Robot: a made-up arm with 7 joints. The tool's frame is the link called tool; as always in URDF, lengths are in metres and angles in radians. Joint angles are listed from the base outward.
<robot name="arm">
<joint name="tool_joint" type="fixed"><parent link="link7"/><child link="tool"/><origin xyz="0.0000 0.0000 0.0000" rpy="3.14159 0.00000 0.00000"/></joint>
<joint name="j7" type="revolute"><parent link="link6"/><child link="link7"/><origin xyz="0.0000 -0.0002 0.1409"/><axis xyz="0 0 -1"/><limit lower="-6.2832" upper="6.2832"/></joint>
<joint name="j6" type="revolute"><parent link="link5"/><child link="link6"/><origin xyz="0.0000 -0.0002 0.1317"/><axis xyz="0 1 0"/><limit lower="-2.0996" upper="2.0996"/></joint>
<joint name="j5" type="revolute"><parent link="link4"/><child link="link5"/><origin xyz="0.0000 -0.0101 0.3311"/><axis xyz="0 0 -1"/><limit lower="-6.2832" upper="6.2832"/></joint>
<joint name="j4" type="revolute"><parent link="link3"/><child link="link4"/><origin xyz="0.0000 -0.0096 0.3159"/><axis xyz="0 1 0"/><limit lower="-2.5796" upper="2.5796"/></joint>
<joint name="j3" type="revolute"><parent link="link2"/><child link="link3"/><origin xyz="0.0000 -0.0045 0.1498"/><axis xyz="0 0 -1"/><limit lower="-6.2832" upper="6.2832"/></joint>
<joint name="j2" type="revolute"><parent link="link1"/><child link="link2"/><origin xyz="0.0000 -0.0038 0.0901"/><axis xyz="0 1 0"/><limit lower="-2.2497" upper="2.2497"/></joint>
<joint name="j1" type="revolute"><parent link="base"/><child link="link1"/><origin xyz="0.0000 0.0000 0.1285"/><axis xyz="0 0 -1"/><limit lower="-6.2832" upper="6.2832"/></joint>
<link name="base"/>
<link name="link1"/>
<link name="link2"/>
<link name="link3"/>
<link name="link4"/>
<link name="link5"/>
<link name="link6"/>
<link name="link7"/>
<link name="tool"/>
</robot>
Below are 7 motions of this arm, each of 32 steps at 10 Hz.
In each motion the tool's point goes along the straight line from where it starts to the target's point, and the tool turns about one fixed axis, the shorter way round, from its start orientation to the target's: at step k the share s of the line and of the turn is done. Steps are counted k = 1, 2, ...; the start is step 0. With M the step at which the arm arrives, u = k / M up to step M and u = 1 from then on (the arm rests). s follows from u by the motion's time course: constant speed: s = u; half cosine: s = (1 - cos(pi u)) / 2; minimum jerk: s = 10 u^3 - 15 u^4 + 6 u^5.
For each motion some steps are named. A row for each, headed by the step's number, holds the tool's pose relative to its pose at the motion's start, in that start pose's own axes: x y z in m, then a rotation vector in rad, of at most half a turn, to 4 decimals.
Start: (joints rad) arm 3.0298 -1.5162 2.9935 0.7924 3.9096 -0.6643 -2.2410
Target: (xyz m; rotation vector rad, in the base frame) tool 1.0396 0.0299 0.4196 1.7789 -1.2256 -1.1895
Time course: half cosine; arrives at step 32
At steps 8, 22, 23, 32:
8: 0.0311 0.0554 0.0705 0.2300 0.0679 -0.0730
22: 0.1653 0.2943 0.3747 1.2216 0.3609 -0.3879
23: 0.1736 0.3092 0.3937 1.2835 0.3792 -0.4075
32: 0.2125 0.3784 0.4817 1.5706 0.4640 -0.4987

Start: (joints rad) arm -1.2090 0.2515 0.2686 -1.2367 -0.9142 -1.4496 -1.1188
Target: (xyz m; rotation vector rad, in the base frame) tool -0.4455 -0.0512 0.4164 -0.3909 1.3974 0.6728
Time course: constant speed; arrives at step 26
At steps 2, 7, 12, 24, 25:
2: 0.0298 -0.0348 0.0144 0.0962 -0.0510 -0.0943
7: 0.1041 -0.1216 0.0503 0.3366 -0.1785 -0.3299
12: 0.1785 -0.2085 0.0863 0.5770 -0.3061 -0.5656
24: 0.3570 -0.4170 0.1725 1.1540 -0.6121 -1.1312
25: 0.3719 -0.4344 0.1797 1.2021 -0.6376 -1.1783

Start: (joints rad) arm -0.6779 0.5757 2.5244 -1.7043 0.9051 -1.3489 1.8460
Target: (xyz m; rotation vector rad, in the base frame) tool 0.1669 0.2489 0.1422 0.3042 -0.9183 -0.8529
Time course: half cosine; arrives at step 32
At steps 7, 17, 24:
7: 0.0274 0.0146 -0.0125 0.0478 0.0414 0.1920
17: 0.1326 0.0706 -0.0605 0.2312 0.2001 0.9290
24: 0.2062 0.1098 -0.0940 0.3595 0.3111 1.4443

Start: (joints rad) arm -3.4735 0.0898 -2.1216 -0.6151 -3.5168 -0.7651 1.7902
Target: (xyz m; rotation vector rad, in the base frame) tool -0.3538 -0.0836 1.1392 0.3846 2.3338 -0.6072
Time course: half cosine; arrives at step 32
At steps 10, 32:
10: -0.0511 0.0161 0.0178 -0.1471 -0.1796 -0.3633
32: -0.2301 0.0723 0.0799 -0.6619 -0.8083 -1.6351

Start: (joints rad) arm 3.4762 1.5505 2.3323 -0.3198 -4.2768 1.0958 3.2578
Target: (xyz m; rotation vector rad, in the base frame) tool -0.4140 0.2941 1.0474 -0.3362 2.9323 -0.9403
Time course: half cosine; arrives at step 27
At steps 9, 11, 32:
9: -0.1361 0.2131 0.0709 0.4278 0.1480 -0.1952
11: -0.1942 0.3040 0.1011 0.6102 0.2111 -0.2785
32: -0.5445 0.8525 0.2835 1.7110 0.5920 -0.7809

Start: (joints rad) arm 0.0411 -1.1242 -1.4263 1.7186 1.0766 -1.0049 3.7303
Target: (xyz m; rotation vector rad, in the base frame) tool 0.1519 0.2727 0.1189 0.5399 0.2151 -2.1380
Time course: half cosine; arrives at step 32
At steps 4, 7, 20, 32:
4: 0.0109 0.0183 0.0137 0.0394 -0.0106 -0.0144
7: 0.0326 0.0547 0.0407 0.1175 -0.0315 -0.0429
20: 0.1984 0.3332 0.2481 0.7154 -0.1919 -0.2611
32: 0.2870 0.4819 0.3588 1.0348 -0.2775 -0.3777

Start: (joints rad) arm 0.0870 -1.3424 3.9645 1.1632 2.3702 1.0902 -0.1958
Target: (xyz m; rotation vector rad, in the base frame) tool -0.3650 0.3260 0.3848 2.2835 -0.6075 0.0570
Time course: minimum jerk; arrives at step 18
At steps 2, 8, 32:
2: 0.0043 -0.0021 0.0025 -0.0058 -0.0076 -0.0067
8: 0.1467 -0.0714 0.0846 -0.2007 -0.2608 -0.2317
32: 0.3698 -0.1801 0.2132 -0.5060 -0.6576 -0.5840

